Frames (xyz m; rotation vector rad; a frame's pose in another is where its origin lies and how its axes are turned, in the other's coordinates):
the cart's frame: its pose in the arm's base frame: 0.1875 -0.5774 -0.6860 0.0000 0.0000 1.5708
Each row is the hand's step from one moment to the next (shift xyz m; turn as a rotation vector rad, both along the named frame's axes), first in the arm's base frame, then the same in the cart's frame.
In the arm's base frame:
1: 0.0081 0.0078 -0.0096 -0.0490 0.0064 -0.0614
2: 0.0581 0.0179 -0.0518 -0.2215 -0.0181 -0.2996
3: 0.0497 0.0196 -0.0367 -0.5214 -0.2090 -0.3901
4: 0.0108 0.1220 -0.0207 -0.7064 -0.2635 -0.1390
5: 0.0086 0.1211 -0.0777 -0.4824 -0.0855 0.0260
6: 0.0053 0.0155 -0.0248 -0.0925 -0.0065 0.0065
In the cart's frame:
1: 0.0078 -0.0081 -0.0096 0.0064 0.0490 -0.0614
2: 0.0179 -0.0581 -0.0518 -0.0181 0.2215 -0.2996
3: 0.0196 -0.0497 -0.0367 -0.2090 0.5214 -0.3901
4: 0.1220 -0.0108 -0.0207 -0.2635 0.7064 -0.1390
5: 0.1211 -0.0086 -0.0777 -0.0855 0.4824 0.0260
6: 0.0155 -0.0053 -0.0248 -0.0065 0.0925 0.0065

